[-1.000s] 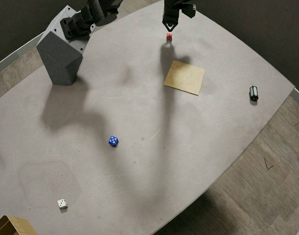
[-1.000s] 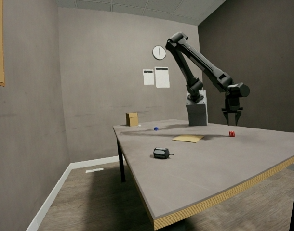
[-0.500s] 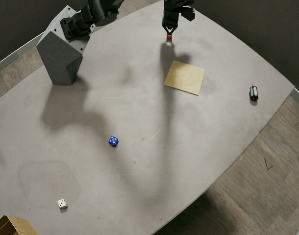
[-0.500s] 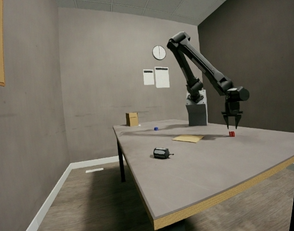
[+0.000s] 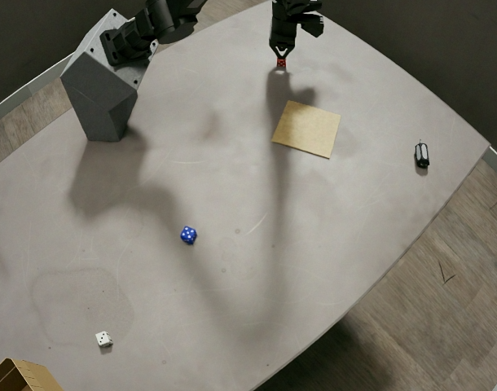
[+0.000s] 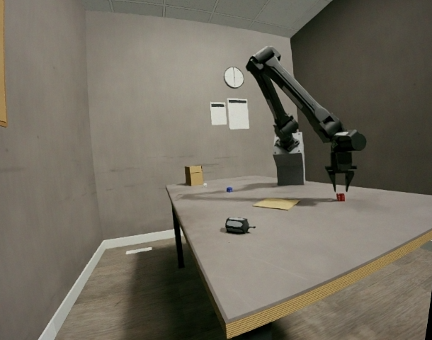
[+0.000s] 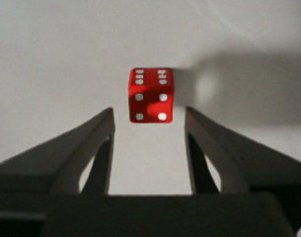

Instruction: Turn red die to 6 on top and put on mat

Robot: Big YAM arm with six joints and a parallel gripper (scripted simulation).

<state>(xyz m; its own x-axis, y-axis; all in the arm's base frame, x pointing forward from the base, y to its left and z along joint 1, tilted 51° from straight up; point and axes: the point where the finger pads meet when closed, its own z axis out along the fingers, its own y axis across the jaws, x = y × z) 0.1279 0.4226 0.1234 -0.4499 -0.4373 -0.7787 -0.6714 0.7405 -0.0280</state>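
The red die lies 30 mm below my hand. Also, from my hand: blue die (360 mm ahead, 430 mm to the right, 30 mm below); then small black device (440 mm ahead, 150 mm to the left, 30 mm below); then tan mat (230 mm ahead, 70 mm to the right, 40 mm below).
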